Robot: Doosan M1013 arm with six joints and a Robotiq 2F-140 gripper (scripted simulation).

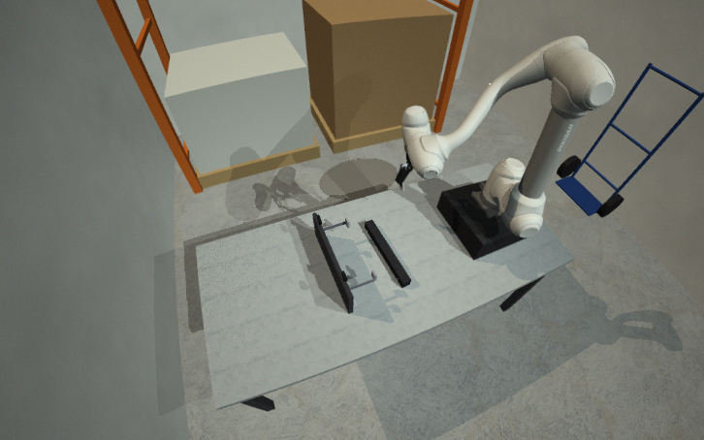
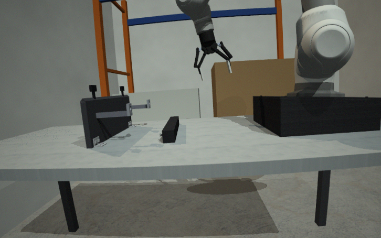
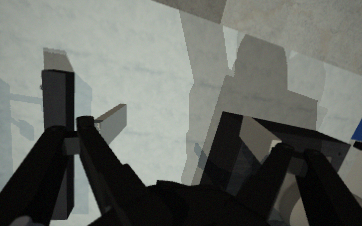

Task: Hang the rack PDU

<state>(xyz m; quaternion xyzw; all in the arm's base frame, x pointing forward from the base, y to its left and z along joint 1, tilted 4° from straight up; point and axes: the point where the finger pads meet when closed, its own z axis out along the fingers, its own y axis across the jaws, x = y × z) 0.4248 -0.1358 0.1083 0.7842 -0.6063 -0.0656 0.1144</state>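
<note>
Now: hand 220 mm to the right of the rack PDU, 220 mm above it and 210 mm short of it. Round my hand: mounting board 470 mm ahead, 240 mm to the left, 160 mm below.
</note>
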